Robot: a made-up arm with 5 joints. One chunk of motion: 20 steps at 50 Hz.
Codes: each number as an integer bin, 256 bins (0 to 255) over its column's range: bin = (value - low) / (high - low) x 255, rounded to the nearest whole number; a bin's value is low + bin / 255 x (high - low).
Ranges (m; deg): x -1.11..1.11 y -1.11..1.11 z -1.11..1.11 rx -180..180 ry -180..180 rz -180..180
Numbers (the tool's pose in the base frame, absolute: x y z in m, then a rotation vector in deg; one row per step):
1: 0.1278 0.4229 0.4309 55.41 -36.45 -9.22
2: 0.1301 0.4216 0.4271 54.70 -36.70 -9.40
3: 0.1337 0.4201 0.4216 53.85 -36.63 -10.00
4: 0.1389 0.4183 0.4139 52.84 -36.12 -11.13
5: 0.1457 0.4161 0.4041 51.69 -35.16 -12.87
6: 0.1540 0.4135 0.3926 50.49 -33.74 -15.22
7: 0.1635 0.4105 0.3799 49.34 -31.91 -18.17
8: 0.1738 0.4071 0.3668 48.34 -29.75 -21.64
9: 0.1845 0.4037 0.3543 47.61 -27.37 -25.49
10: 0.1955 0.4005 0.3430 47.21 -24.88 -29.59
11: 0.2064 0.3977 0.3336 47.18 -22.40 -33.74
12: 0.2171 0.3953 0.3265 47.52 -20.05 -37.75
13: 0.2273 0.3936 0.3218 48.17 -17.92 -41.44
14: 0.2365 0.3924 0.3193 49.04 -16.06 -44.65
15: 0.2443 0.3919 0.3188 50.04 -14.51 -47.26
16: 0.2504 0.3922 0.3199 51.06 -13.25 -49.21
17: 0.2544 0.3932 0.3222 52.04 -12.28 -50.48
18: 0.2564 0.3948 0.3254 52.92 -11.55 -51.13
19: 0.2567 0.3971 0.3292 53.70 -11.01 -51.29
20: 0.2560 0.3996 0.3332 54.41 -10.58 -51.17
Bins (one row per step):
1: 142 176 177 167 102 121
2: 142 176 177 166 102 121
3: 143 176 176 166 102 120
4: 143 176 175 165 102 120
5: 144 175 174 164 103 118
6: 145 175 173 163 104 117
7: 146 175 171 162 105 115
8: 147 174 170 162 106 112
9: 149 174 168 161 108 109
10: 150 174 167 161 110 107
11: 151 173 166 161 112 104
12: 152 173 165 161 113 101
13: 154 173 164 162 115 98
14: 155 173 164 162 116 96
15: 156 173 164 163 117 94
16: 156 173 164 164 118 93
17: 157 173 165 164 119 92
18: 157 173 165 165 119 91
19: 157 173 165 166 120 91
20: 157 173 166 166 120 91

